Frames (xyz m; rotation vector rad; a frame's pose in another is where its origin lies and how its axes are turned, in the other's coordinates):
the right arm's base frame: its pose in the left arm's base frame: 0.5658 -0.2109 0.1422 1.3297 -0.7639 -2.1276
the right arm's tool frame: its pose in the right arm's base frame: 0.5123 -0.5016 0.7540 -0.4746 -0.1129 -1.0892
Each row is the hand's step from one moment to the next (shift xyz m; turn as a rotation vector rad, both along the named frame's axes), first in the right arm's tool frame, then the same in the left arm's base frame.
Working: the right arm's tool frame: its pose in the left arm's base frame: -0.3848 -0.0590 -0.2527 -1.3359 -0.5336 2.5762

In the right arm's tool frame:
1: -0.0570 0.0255 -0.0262 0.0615 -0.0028 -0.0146
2: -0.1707 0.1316 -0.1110 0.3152 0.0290 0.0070
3: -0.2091 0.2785 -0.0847 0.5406 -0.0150 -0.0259
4: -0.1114 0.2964 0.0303 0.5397 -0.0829 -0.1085
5: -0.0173 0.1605 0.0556 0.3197 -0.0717 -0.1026
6: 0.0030 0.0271 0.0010 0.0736 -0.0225 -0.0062
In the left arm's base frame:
1: 0.0541 -0.0361 0.0187 -0.0234 0.0261 -0.0527
2: 0.1886 -0.1515 0.0167 -0.1872 0.0752 -0.2440
3: 0.1886 -0.3047 0.0008 -0.2899 0.1970 -0.4127
4: 0.0383 -0.3152 -0.0188 -0.2216 0.2777 -0.4286
5: -0.0361 -0.1655 -0.0217 -0.0998 0.1939 -0.2652
6: -0.0026 -0.0241 -0.0125 -0.0372 0.0462 -0.0494

